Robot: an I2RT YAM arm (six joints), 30 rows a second.
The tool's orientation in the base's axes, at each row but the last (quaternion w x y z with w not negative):
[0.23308, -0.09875, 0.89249, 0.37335]
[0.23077, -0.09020, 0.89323, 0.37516]
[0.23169, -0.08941, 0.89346, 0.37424]
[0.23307, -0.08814, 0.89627, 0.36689]
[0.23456, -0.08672, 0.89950, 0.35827]
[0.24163, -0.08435, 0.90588, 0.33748]
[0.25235, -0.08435, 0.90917, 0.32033]
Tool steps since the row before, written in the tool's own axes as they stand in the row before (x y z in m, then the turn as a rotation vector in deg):
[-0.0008, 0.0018, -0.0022, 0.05, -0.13, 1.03]
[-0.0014, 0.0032, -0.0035, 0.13, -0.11, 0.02]
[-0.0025, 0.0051, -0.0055, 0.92, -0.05, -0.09]
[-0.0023, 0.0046, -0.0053, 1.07, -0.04, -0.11]
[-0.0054, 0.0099, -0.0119, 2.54, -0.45, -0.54]
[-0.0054, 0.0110, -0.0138, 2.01, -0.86, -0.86]
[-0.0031, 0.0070, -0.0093, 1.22, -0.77, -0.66]
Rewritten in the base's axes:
[-0.0007, -0.0003, 0.0029, 0.35, 0.64, -0.74]
[-0.0010, -0.0003, 0.0048, -0.07, -0.06, -0.14]
[-0.0014, -0.0004, 0.0078, -0.82, -0.09, -0.42]
[-0.0014, -0.0004, 0.0072, -0.96, -0.09, -0.47]
[-0.0028, -0.0010, 0.0161, -2.27, -0.67, -1.16]
[-0.0040, -0.0007, 0.0180, -1.80, -1.19, -0.92]
[-0.0033, -0.0004, 0.0116, -1.07, -1.00, -0.60]

